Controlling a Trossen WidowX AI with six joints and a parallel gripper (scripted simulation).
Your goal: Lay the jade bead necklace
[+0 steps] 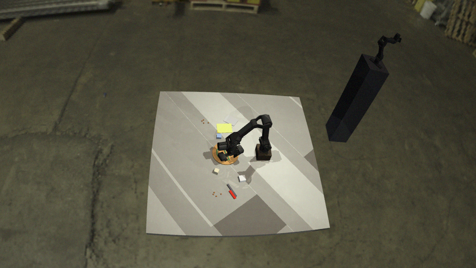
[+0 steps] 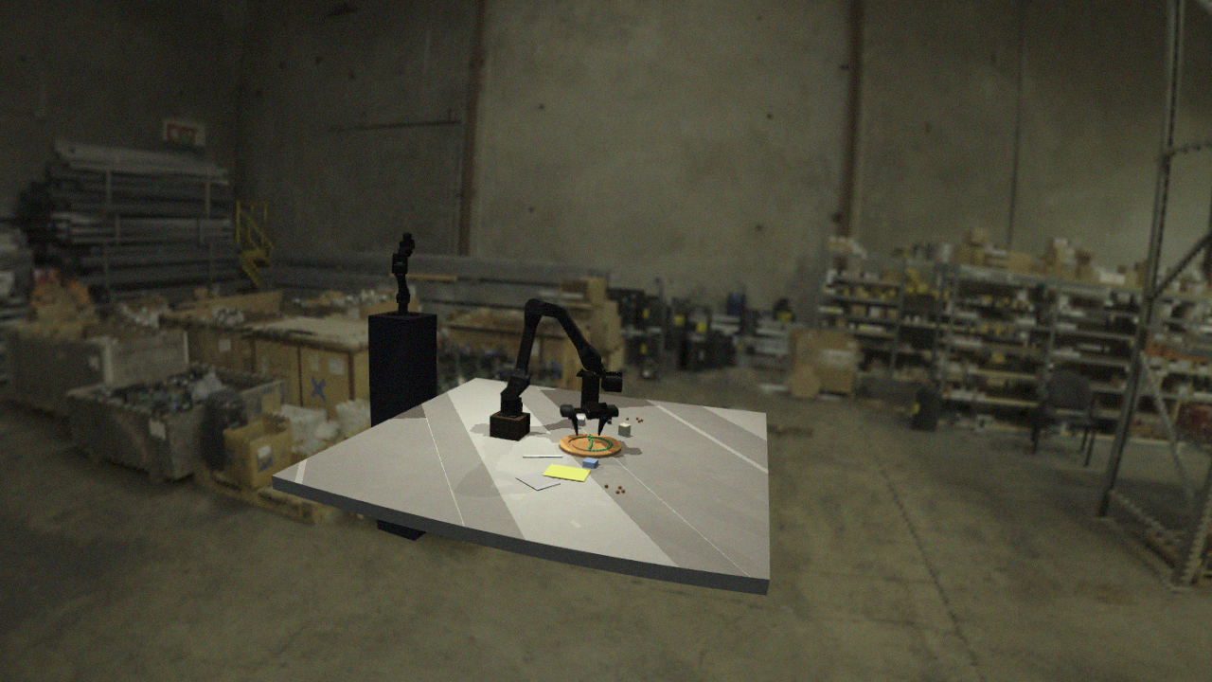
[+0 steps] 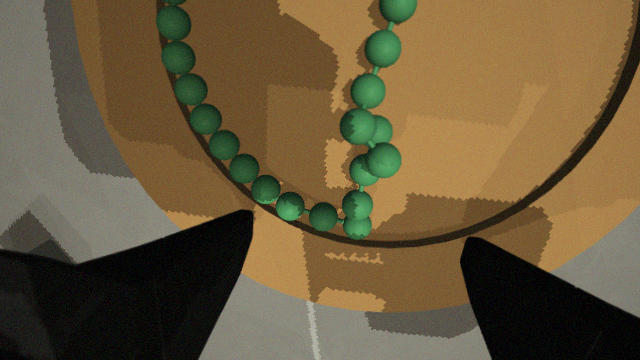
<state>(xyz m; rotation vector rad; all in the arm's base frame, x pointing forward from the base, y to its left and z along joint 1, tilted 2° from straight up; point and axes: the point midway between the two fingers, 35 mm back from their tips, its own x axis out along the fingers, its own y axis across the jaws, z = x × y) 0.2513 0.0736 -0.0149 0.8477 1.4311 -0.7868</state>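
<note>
Now: the blue block 80 mm ahead of my gripper tip, 210 mm to the right of it and 10 mm below it. From my gripper tip the other things lie so: red-handled tool 20 mm behind, 270 mm to the left, 10 mm below; then white strip 70 mm behind, 210 mm to the right, 20 mm below; then cream cube 90 mm ahead, 110 mm to the left.
</note>
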